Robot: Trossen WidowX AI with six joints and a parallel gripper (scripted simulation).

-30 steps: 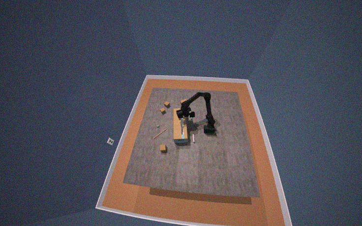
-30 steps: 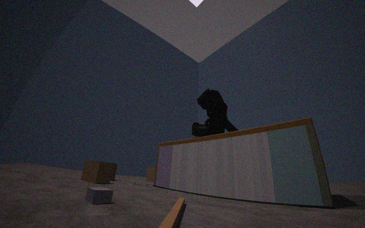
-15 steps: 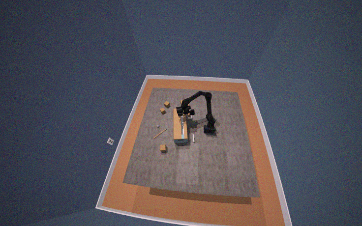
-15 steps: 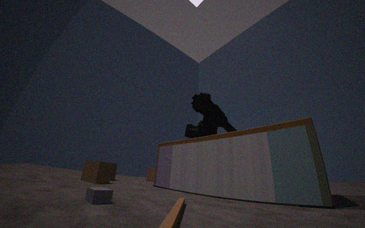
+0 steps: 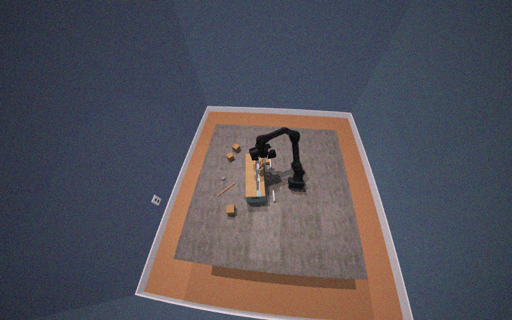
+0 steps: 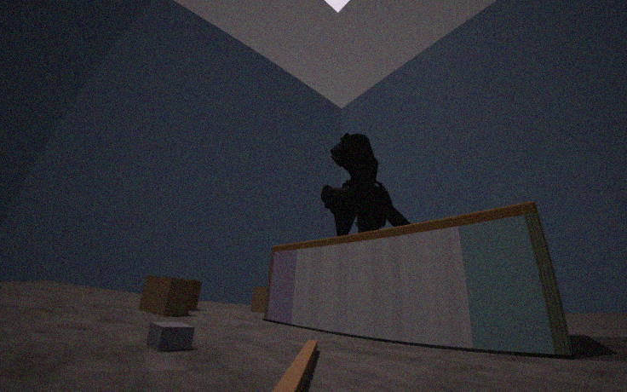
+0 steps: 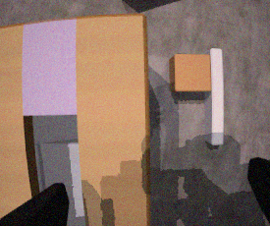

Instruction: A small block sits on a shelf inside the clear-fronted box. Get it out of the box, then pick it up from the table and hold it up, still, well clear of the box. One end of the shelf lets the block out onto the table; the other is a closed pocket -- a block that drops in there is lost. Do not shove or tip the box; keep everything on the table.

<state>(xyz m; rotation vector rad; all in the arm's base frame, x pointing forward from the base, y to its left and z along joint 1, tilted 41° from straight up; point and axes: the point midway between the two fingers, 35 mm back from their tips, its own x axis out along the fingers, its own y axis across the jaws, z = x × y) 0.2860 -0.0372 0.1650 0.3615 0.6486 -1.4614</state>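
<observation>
The orange block lies 13 cm below my gripper tip, 6 cm to the right of it and 4 cm behind it. The rest, counted from my gripper tip: grey cube (34 cm ahead, 14 cm below, 12 cm to the left); stick (30 cm ahead, 21 cm to the left, 14 cm below); long box (12 cm to the left, 8 cm below, 3 cm ahead).
</observation>
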